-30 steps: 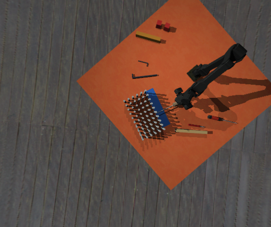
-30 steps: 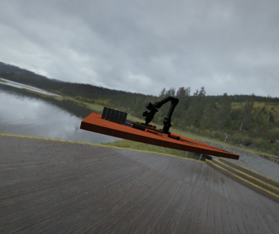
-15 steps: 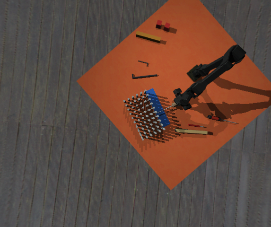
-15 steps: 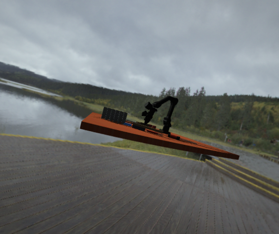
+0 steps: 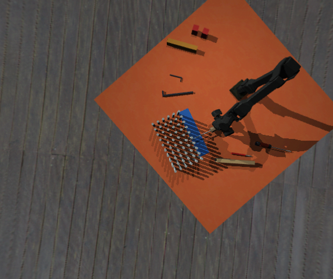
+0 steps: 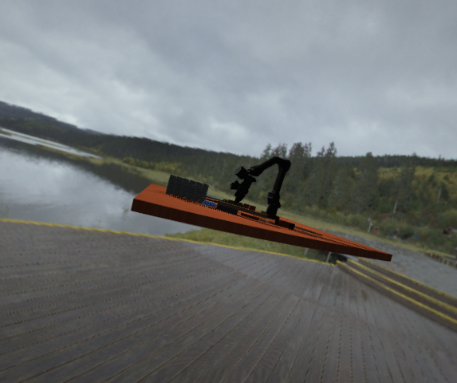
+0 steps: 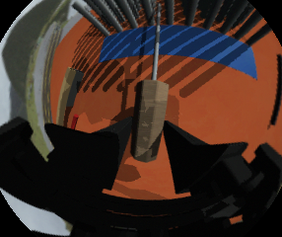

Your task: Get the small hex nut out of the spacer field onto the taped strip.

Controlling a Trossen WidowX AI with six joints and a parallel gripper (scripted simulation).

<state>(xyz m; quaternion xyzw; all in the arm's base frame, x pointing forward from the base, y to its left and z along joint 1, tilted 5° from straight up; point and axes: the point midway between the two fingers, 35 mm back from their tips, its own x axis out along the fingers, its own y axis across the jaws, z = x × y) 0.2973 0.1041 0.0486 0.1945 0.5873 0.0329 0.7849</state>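
My gripper tip is now 14 cm short of the blue taped strip, 7 cm to the left of it and 4 cm above it. Round my gripper tip: yellow bar 16 cm behind, 62 cm to the right, 2 cm below; small red screwdriver 6 cm behind, 29 cm to the left, 3 cm below; small L-shaped key 45 cm to the right, 3 cm below.
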